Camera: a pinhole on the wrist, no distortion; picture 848 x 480 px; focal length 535.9 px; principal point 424.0 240.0 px. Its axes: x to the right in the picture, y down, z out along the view. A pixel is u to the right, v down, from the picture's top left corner.
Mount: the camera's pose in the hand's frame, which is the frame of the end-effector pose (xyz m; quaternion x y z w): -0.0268 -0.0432 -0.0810 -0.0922 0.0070 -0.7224 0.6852
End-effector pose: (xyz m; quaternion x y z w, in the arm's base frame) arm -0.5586 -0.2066 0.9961 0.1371 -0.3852 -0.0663 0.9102
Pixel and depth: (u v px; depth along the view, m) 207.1 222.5 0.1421
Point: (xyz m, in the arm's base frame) -0.6016 -0.1858 1.0342
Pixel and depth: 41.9 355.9 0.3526
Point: -0.6398 -0.0448 1.2933
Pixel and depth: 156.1 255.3 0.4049
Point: -0.7288 -0.0815 1.2857
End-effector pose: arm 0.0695 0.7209 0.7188 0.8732 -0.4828 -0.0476 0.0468
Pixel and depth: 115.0 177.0 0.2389
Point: -0.0592 0.6630 0.5957
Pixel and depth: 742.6 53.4 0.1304
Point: 0.1172 0.8206 0.6455
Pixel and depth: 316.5 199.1 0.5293
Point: -0.0844 0.6273 0.3066
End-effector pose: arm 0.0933 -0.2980 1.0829 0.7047 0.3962 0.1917 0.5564
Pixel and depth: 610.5 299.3 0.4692
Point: 0.3716 -0.4713 0.8038
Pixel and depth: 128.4 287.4 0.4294
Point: 0.4444 -0.4442 1.1986
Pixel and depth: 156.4 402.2 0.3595
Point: 0.4050 -0.3501 1.1458
